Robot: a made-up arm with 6 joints. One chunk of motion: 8 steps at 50 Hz.
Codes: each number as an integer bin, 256 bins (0 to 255) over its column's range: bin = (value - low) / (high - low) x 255, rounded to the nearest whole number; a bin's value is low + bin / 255 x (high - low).
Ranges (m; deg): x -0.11..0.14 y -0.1..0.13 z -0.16..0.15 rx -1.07..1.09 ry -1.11..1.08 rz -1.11..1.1
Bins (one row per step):
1: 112 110 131 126 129 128
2: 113 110 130 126 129 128
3: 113 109 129 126 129 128
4: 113 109 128 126 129 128
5: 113 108 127 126 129 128
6: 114 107 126 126 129 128
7: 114 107 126 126 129 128
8: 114 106 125 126 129 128
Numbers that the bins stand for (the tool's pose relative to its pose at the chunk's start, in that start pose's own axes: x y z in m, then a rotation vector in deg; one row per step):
1: -0.0002 -0.0008 -0.0007 0.00 0.00 0.00
2: 0.0008 -0.0008 -0.0020 0.00 0.00 0.00
3: 0.0008 -0.0017 -0.0032 0.00 0.00 0.00
4: 0.0008 -0.0017 -0.0044 0.00 0.00 0.00
5: 0.0008 -0.0026 -0.0056 0.00 0.00 0.00
6: 0.0018 -0.0035 -0.0068 0.00 0.00 0.00
7: 0.0018 -0.0035 -0.0068 0.00 0.00 0.00
8: 0.0018 -0.0044 -0.0080 0.00 0.00 0.00

